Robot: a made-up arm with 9 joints.
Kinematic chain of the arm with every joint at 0, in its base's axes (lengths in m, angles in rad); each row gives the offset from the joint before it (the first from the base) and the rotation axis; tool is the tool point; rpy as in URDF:
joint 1: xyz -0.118 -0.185 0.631 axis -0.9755 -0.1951 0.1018
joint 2: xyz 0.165 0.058 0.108 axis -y
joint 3: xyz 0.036 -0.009 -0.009 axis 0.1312 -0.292 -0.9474
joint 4: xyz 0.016 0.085 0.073 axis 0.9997 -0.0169 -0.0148
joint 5: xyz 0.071 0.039 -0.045 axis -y
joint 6: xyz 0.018 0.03 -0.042 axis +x
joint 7: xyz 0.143 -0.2 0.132 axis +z
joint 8: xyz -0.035 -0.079 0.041 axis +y
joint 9: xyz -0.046 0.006 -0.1 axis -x
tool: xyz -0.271 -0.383 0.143 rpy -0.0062 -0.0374 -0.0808
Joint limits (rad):
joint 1: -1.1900..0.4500
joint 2: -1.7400..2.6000
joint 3: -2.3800..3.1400
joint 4: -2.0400..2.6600
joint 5: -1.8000..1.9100
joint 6: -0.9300..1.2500
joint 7: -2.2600..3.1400
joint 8: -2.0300..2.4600
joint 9: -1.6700..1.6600
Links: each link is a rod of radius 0.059 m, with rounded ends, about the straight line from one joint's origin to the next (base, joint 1, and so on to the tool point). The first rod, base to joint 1, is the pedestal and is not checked.
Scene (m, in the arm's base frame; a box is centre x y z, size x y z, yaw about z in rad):
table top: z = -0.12
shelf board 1: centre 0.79 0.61 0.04 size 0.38 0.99 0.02 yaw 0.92
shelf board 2: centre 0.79 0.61 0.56 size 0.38 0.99 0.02 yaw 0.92
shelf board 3: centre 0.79 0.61 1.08 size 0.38 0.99 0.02 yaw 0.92
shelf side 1: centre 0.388 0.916 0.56 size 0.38 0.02 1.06 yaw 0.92
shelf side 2: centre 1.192 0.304 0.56 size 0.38 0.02 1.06 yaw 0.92
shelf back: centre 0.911 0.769 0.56 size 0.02 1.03 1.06 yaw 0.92
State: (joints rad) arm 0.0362 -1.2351 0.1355 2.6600 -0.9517 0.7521 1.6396 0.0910 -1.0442
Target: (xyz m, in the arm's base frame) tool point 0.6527 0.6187 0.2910
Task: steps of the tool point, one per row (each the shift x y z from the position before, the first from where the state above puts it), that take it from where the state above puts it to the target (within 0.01 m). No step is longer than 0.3 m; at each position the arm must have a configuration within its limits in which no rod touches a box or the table.
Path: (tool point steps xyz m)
1: -0.0401 -0.0660 -0.0046
2: -0.0597 -0.0791 0.0009
3: -0.0782 -0.0888 0.0037
4: -0.0107 0.0998 -0.2649
5: -0.0802 -0.0095 -0.2884
6: 0.0771 0.0872 -0.0252
7: 0.0628 0.0800 0.0007
8: 0.0387 0.0673 0.0245

